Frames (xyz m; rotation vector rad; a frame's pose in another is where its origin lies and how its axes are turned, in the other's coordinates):
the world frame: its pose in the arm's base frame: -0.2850 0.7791 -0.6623 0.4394 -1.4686 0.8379
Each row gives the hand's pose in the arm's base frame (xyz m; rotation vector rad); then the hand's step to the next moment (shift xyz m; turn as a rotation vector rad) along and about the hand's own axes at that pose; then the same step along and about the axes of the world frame.
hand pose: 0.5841 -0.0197 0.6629 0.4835 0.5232 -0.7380
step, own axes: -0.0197 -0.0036 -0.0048 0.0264 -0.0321 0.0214
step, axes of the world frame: 0.0110 0.0168 0.0044 -0.0167 -0.0280 0.0335
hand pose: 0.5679 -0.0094 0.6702 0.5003 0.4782 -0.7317
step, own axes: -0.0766 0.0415 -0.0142 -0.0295 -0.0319 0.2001
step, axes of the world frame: 0.0607 0.0549 -0.0331 0.1319 -0.1202 0.1004
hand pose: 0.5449 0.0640 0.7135 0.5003 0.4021 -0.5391
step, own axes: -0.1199 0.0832 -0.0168 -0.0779 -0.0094 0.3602
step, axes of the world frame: 0.1020 0.0967 -0.0429 0.2743 -0.1989 0.1453
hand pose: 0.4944 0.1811 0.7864 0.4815 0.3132 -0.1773
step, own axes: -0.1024 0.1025 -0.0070 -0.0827 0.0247 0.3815
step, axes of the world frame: 0.1003 0.1035 -0.0168 0.3108 -0.2000 0.1279
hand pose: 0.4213 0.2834 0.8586 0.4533 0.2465 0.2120
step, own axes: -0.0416 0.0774 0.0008 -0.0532 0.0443 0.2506
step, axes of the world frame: 0.0603 0.0639 -0.0023 0.2223 -0.1157 0.0693
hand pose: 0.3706 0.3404 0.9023 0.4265 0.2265 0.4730
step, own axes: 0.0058 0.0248 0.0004 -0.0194 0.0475 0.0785
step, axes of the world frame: 0.0160 0.0157 -0.0122 0.0918 -0.0116 0.0153
